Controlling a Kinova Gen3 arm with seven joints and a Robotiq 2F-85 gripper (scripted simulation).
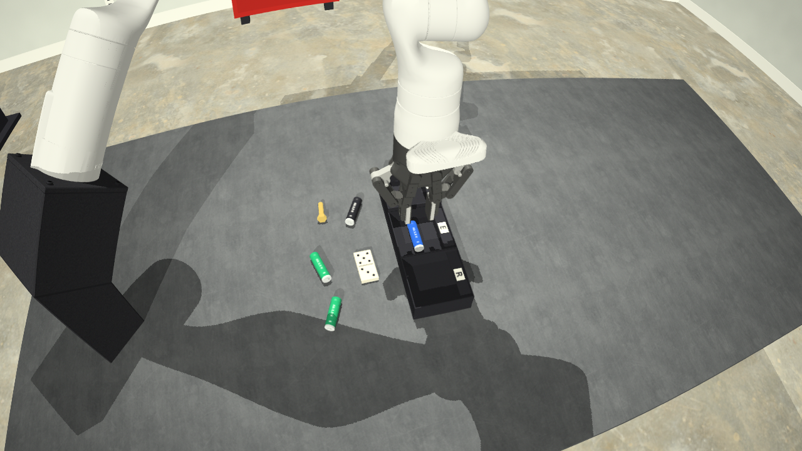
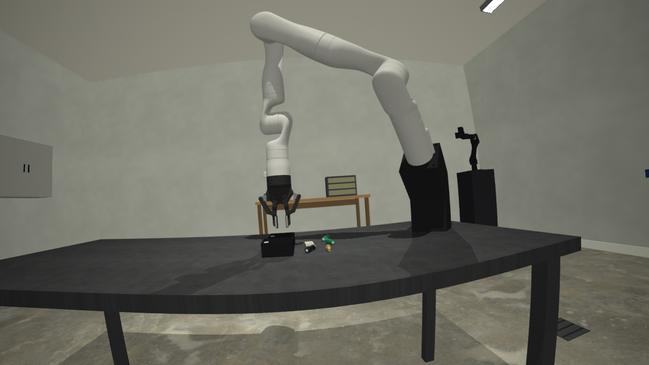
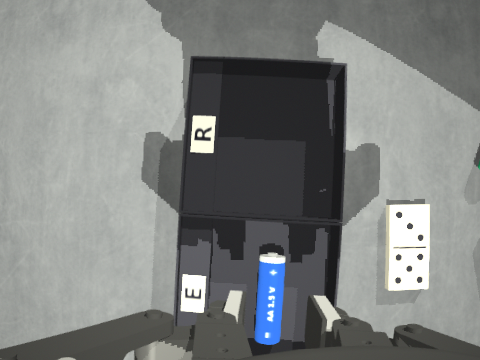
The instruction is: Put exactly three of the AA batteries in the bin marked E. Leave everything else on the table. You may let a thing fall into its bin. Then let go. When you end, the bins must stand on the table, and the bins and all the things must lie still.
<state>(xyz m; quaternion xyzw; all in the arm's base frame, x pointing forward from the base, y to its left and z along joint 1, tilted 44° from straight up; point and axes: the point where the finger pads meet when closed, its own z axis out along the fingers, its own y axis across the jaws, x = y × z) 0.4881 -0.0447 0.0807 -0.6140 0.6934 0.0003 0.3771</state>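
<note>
Now: hand 60 mm above the black bin marked E and 10 mm short of it. Also, from my hand: white domino: 80 mm below, 80 mm behind, 30 mm to the right; blue AA battery: 70 mm below; black AA battery: 80 mm below, 80 mm behind, 70 mm to the left.
</note>
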